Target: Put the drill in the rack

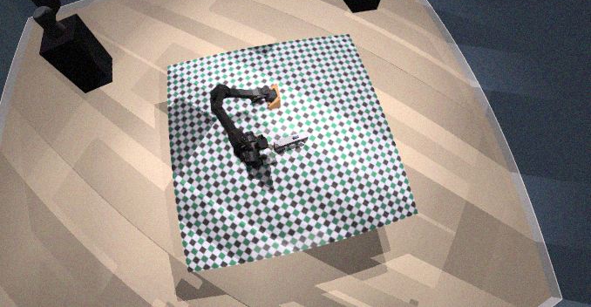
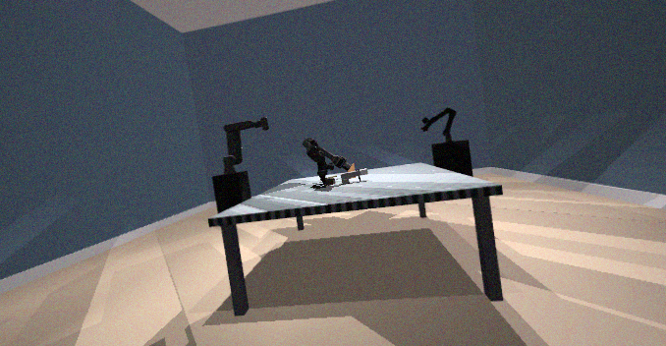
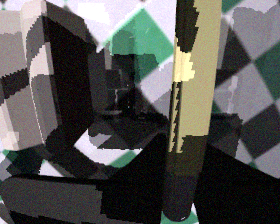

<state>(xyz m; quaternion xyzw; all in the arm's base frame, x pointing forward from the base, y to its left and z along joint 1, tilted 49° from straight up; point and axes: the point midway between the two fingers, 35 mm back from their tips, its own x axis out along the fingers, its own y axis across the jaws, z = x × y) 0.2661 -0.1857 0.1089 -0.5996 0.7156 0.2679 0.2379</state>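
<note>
Now: gripper tip 7 cm past the grey block and 4 cm to the right of it. From my gripper tip the other things lie so: grey fixture: 20 cm to the left, 3 cm above, 1 cm ahead.
</note>
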